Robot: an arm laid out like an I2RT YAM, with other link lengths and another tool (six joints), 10 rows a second.
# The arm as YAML. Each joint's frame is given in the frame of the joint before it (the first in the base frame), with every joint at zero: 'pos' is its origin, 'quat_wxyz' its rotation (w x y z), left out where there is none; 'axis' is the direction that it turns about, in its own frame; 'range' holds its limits. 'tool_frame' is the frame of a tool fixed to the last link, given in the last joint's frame.
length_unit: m
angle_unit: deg
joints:
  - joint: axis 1
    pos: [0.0, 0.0, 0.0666]
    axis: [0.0, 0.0, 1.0]
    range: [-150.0, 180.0]
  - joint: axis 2
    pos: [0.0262, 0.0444, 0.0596]
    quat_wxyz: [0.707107, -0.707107, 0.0, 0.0]
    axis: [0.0, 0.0, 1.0]
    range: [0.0, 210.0]
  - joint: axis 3
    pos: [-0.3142, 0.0, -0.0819]
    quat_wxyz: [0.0, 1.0, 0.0, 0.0]
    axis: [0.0, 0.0, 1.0]
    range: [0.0, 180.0]
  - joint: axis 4
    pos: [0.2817, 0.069, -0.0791]
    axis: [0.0, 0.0, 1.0]
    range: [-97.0, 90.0]
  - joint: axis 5
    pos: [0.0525, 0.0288, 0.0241]
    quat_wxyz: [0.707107, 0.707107, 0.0, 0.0]
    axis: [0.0, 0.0, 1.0]
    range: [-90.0, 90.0]
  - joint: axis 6
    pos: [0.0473, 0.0, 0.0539]
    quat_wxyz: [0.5, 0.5, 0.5, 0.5]
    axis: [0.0, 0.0, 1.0]
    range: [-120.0, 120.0]
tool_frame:
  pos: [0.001, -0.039, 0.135]
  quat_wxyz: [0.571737, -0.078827, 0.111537, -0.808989]
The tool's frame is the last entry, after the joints.
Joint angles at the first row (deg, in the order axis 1, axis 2, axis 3, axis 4, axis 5, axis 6):
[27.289 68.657 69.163 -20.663 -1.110 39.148]
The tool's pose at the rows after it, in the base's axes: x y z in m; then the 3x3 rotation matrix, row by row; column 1 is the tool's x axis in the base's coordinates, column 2 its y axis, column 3 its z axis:
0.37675, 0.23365, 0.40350; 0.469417, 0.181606, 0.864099; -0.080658, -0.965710, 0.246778; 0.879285, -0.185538, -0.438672
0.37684, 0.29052, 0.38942; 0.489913, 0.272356, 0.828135; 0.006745, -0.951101, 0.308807; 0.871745, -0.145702, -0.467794
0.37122, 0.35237, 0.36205; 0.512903, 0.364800, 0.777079; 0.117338, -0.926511, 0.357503; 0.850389, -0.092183, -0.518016
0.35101, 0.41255, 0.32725; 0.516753, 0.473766, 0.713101; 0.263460, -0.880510, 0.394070; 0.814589, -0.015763, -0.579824
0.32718, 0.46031, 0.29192; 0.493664, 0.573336, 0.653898; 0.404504, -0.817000, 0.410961; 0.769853, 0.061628, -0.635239
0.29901, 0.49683, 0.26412; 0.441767, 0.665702, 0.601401; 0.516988, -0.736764, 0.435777; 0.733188, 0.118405, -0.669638
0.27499, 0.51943, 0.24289; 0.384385, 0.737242, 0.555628; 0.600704, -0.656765, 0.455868; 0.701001, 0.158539, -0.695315
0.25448, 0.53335, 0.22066; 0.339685, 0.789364, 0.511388; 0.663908, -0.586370, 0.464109; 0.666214, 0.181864, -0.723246
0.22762, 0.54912, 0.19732; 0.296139, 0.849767, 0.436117; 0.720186, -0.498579, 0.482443; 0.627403, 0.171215, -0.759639
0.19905, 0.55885, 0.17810; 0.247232, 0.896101, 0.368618; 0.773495, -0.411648, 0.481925; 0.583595, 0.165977, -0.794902
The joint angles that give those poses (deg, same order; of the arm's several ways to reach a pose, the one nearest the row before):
[32.932 73.981 71.771 -19.636 0.390 38.339]
[38.979 80.338 75.464 -19.396 1.373 37.139]
[44.962 87.825 79.492 -19.967 2.175 35.737]
[50.957 94.968 83.525 -22.231 2.554 33.129]
[55.695 101.291 87.168 -24.841 2.537 29.869]
[59.578 105.732 89.419 -26.297 1.749 26.347]
[62.106 108.585 90.609 -27.446 0.456 22.865]
[63.914 110.783 90.783 -28.208 -0.912 20.254]
[65.771 113.337 91.397 -29.293 -4.175 18.035]
[67.830 115.331 92.132 -31.427 -6.491 15.868]

